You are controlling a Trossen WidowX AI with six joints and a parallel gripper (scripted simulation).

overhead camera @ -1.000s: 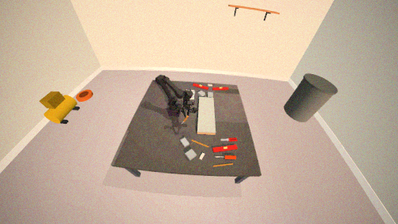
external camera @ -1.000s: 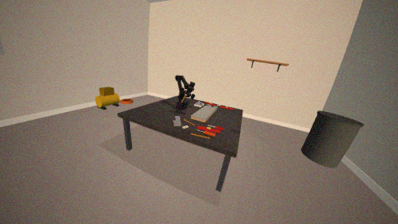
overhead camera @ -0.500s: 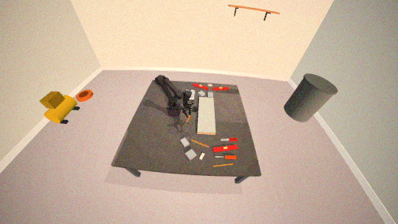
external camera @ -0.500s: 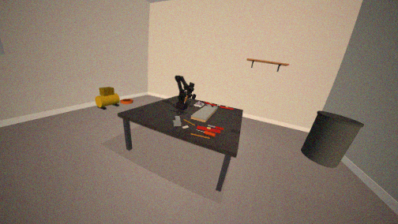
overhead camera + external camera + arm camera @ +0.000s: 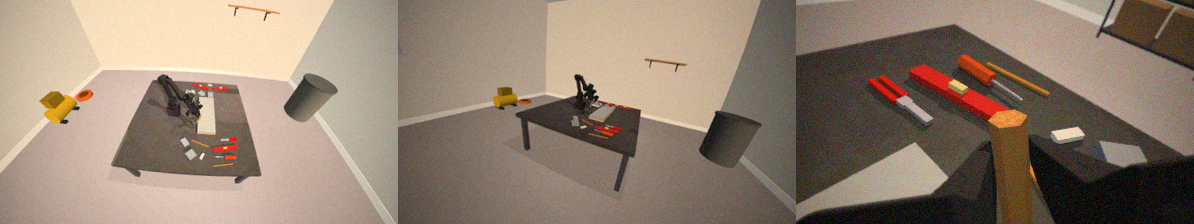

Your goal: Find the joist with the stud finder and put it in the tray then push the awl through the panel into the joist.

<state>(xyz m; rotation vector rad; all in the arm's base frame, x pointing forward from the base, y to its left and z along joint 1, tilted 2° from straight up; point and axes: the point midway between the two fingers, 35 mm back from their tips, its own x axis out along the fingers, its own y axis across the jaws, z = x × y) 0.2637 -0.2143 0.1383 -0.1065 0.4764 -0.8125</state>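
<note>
The awl is 20 mm behind my gripper tip and 50 mm below it. Round my gripper tip: white tray: 100 mm behind, 560 mm to the left, 200 mm below; then stud finder: 100 mm behind, 570 mm to the left, 160 mm below.
</note>
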